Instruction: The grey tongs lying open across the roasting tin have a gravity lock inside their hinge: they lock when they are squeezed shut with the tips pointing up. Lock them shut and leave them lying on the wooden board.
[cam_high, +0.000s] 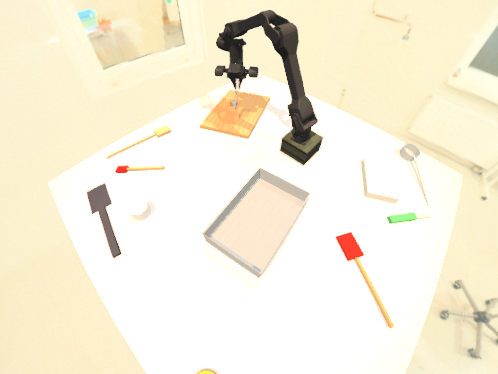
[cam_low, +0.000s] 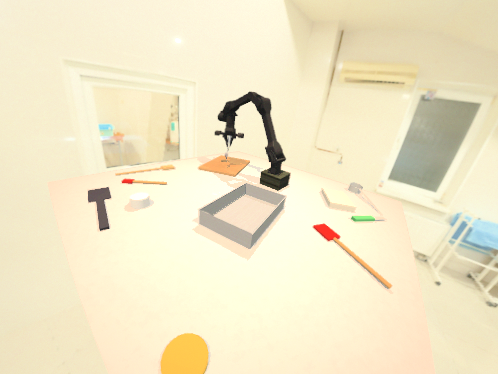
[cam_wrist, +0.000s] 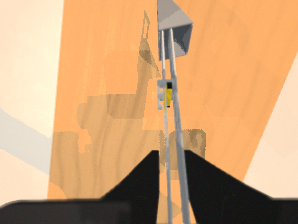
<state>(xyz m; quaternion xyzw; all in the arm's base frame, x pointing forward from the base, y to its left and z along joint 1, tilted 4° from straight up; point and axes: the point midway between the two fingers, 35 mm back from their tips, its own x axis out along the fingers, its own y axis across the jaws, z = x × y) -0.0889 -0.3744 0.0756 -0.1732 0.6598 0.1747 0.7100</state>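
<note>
My gripper tip is now 12 cm above the wooden board. Round my gripper tip: yellow piece 3 cm ahead, 2 cm to the left; then white block 71 cm to the left, 11 cm below, 4 cm ahead; then roasting tin 45 cm ahead, 41 cm to the left, 10 cm below.
</note>
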